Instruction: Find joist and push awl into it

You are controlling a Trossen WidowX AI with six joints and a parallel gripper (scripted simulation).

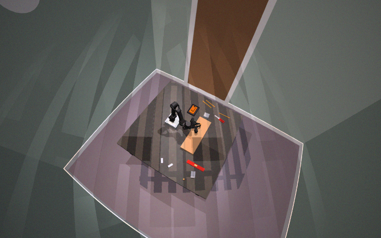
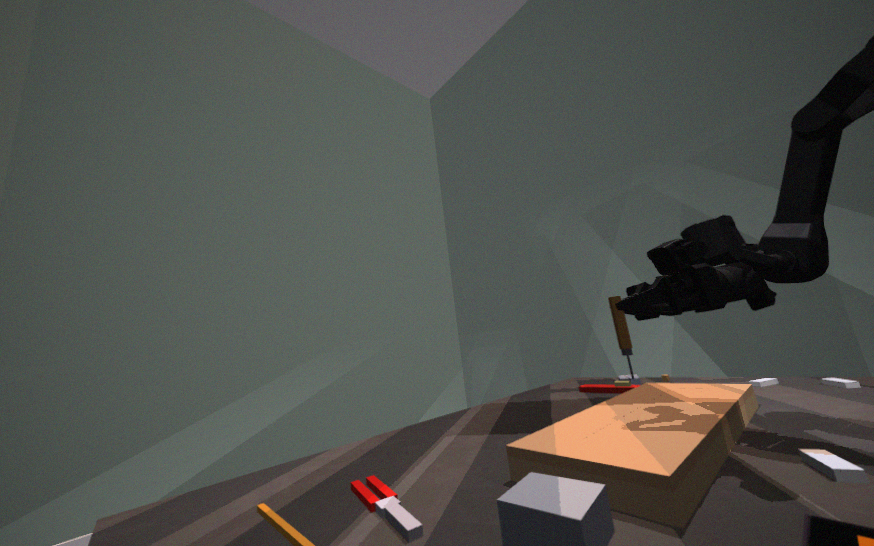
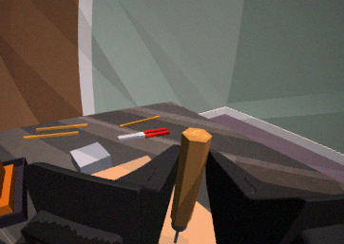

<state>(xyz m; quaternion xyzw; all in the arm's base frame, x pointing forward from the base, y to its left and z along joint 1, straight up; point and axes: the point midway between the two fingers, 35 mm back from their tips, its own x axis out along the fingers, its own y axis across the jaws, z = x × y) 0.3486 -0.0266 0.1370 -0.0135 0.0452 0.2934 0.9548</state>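
Right now my gripper tip is 6 cm above the yellow-handled awl. The rest, counted from my gripper tip: grey block: 27 cm to the left, 18 cm below, 4 cm ahead; then dark tray: 30 cm to the left, 19 cm below, 17 cm behind; then orange stud finder: 31 cm to the left, 17 cm behind, 15 cm below.
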